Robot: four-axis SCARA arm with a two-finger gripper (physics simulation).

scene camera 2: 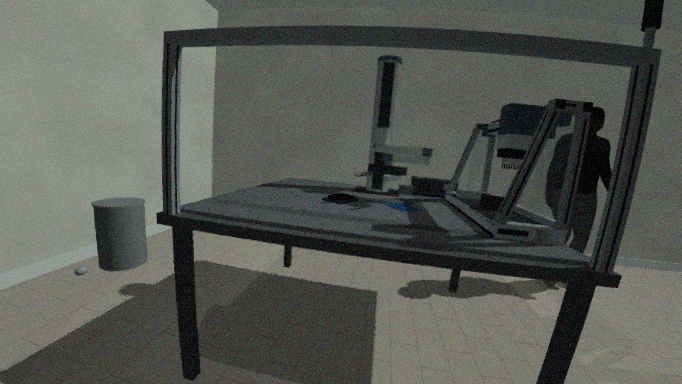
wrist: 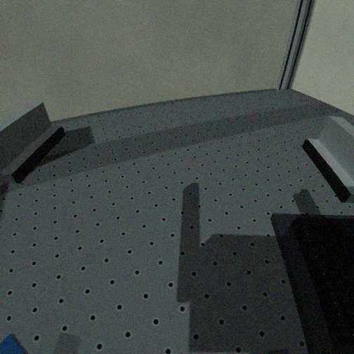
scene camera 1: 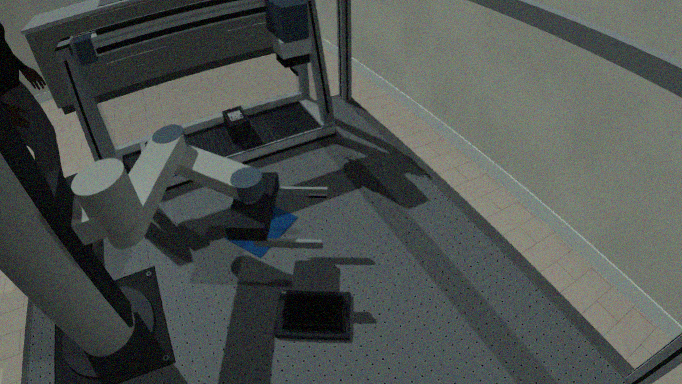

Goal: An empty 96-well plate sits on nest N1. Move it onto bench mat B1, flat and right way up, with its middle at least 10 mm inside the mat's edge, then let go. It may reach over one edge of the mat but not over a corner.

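Places are measured from the arm's base along level axes (x ahead, y left, z up), in centimetres.
Pixels of known places: gripper, between the fingertips: (scene camera 2: 369, 176) (scene camera 1: 325, 215); arm's base, origin of its link: (scene camera 2: 376, 192) (scene camera 1: 110, 332).
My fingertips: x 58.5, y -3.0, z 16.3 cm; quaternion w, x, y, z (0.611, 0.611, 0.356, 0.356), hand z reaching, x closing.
Ahead of a thing's pixels: the offset from my fingertips to its top centre. "pt": to the spot under its first point. Level surfaces: height alone.
The 96-well plate {dx -10.5, dy -14.0, dz -12.4 cm} (scene camera 1: 316, 312) (wrist: 332, 270) looks nearly black and lies flat in the dark frame of nest N1 {dx -10.5, dy -14.0, dz -13.5 cm} (scene camera 1: 314, 338) (wrist: 295, 272); its wells are too dark to make out. In the scene camera 2 view, plate and nest merge into one dark shape. The blue bench mat B1 {dz -14.8 cm} (scene camera 1: 283, 223) (scene camera 2: 400, 206) (wrist: 9, 346) lies on the table, partly hidden under the arm in the scene camera 1 view. My gripper (scene camera 1: 325, 217) (wrist: 182, 120) is wide open with nothing between its fingers. It hangs above the table near the mat, apart from the plate.
A gantry frame (scene camera 1: 285, 147) (scene camera 2: 470, 220) with a dark deck and a blue-grey head {pt dx +12.8, dy +49.5, dz +29.7 cm} (scene camera 1: 287, 20) (scene camera 2: 522, 120) stands beyond the mat. The arm's column (scene camera 1: 55, 260) (scene camera 2: 385, 95) stands at the table's side. A person (scene camera 1: 30, 125) (scene camera 2: 587, 185) stands behind the gantry side.
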